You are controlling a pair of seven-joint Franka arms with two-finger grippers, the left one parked.
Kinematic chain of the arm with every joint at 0, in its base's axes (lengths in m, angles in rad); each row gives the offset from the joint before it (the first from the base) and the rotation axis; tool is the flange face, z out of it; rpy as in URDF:
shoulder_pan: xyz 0 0 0.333 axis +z
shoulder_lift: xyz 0 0 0 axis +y
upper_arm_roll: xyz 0 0 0.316 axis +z
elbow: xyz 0.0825 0 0 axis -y
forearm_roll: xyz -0.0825 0 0.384 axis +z
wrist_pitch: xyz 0 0 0 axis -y
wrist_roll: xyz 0.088 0 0 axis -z
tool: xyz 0 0 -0.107 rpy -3.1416 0 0
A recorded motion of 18 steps. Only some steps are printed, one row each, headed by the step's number.
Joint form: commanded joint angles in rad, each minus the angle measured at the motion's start. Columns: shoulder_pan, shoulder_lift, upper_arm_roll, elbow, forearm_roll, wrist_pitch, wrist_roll.
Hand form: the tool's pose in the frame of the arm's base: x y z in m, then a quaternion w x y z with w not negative. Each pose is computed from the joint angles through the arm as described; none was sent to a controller.
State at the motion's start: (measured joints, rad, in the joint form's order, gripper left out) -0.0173 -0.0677 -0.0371 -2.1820 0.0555 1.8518 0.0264
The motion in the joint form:
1: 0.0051 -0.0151 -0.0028 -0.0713 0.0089 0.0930 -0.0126
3: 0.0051 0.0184 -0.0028 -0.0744 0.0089 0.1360 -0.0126
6: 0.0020 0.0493 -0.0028 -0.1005 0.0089 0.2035 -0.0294
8: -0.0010 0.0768 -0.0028 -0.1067 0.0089 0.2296 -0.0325
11: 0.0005 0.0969 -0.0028 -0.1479 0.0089 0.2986 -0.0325
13: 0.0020 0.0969 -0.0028 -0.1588 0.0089 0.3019 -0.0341
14: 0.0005 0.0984 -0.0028 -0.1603 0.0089 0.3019 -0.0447
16: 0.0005 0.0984 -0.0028 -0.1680 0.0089 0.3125 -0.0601
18: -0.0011 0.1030 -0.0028 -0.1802 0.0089 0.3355 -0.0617
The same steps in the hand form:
1: 0.4811 -0.0208 0.3822 0.03223 -0.99205 0.04752 0.11202
3: 0.4869 -0.0214 0.3674 0.03089 -0.99238 0.04877 0.10884
6: 0.4882 -0.0235 0.3457 0.03015 -0.99323 0.04378 0.10334
8: 0.4895 -0.0253 0.3313 0.02950 -0.99282 0.04457 0.10703
11: 0.4843 -0.0248 0.3095 0.02763 -0.99323 0.04553 0.10327
13: 0.4810 -0.0240 0.3054 0.02760 -0.99289 0.04416 0.10704
14: 0.4804 -0.0247 0.3041 0.02825 -0.99292 0.03968 0.10837
16: 0.4791 -0.0247 0.3018 0.02883 -0.99335 0.03226 0.10671
18: 0.4775 -0.0256 0.2963 0.02834 -0.99367 0.03276 0.10361

